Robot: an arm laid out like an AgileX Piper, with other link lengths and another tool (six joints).
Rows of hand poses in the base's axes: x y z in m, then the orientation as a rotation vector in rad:
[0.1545, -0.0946, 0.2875, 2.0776, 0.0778, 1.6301]
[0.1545, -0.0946, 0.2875, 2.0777, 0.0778, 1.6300]
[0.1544, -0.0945, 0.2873, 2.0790, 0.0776, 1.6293]
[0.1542, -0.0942, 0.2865, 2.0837, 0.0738, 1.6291]
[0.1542, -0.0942, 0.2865, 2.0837, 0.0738, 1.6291]
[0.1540, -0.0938, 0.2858, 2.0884, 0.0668, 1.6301]
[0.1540, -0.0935, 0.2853, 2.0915, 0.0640, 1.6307]
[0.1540, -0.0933, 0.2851, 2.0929, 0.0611, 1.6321]
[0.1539, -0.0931, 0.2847, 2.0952, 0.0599, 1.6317]
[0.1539, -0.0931, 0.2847, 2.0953, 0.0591, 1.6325]
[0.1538, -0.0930, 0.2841, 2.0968, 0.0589, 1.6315]
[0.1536, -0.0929, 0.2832, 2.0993, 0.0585, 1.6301]
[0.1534, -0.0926, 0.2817, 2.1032, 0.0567, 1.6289]
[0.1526, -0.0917, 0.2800, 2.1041, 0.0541, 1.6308]
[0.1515, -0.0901, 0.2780, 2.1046, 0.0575, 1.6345]
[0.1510, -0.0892, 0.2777, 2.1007, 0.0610, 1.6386]
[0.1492, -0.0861, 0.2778, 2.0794, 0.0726, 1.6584]
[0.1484, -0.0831, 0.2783, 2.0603, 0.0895, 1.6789]
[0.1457, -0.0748, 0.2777, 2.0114, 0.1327, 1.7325]
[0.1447, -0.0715, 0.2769, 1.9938, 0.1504, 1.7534]
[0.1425, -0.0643, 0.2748, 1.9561, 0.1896, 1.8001]
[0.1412, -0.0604, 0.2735, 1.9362, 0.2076, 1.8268]
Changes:
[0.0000, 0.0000, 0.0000, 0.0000, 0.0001, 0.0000]
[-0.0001, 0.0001, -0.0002, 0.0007, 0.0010, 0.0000]
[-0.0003, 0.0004, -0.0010, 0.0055, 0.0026, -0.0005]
[-0.0003, 0.0004, -0.0010, 0.0055, 0.0026, -0.0005]
[-0.0005, 0.0008, -0.0017, 0.0121, 0.0029, -0.0022]
[-0.0005, 0.0011, -0.0022, 0.0156, 0.0035, -0.0023]
[-0.0005, 0.0013, -0.0024, 0.0184, 0.0029, -0.0028]
[-0.0006, 0.0015, -0.0028, 0.0203, 0.0039, -0.0028]
[-0.0006, 0.0015, -0.0028, 0.0210, 0.0034, -0.0028]
[-0.0007, 0.0016, -0.0034, 0.0217, 0.0046, -0.0028]
[-0.0009, 0.0017, -0.0043, 0.0230, 0.0064, -0.0028]
[-0.0011, 0.0020, -0.0058, 0.0260, 0.0085, -0.0029]
[-0.0019, 0.0029, -0.0075, 0.0285, 0.0074, -0.0031]
[-0.0030, 0.0045, -0.0095, 0.0289, 0.0062, 0.0008]
[-0.0035, 0.0054, -0.0098, 0.0265, 0.0029, 0.0033]
[-0.0053, 0.0085, -0.0097, 0.0153, -0.0154, 0.0117]
[-0.0061, 0.0115, -0.0092, 0.0039, -0.0322, 0.0244]
[-0.0088, 0.0198, -0.0098, -0.0235, -0.0756, 0.0586]
[-0.0098, 0.0231, -0.0106, -0.0330, -0.0917, 0.0733]
[-0.0120, 0.0303, -0.0127, -0.0522, -0.1269, 0.1072]
[-0.0133, 0.0342, -0.0140, -0.0599, -0.1469, 0.1248]

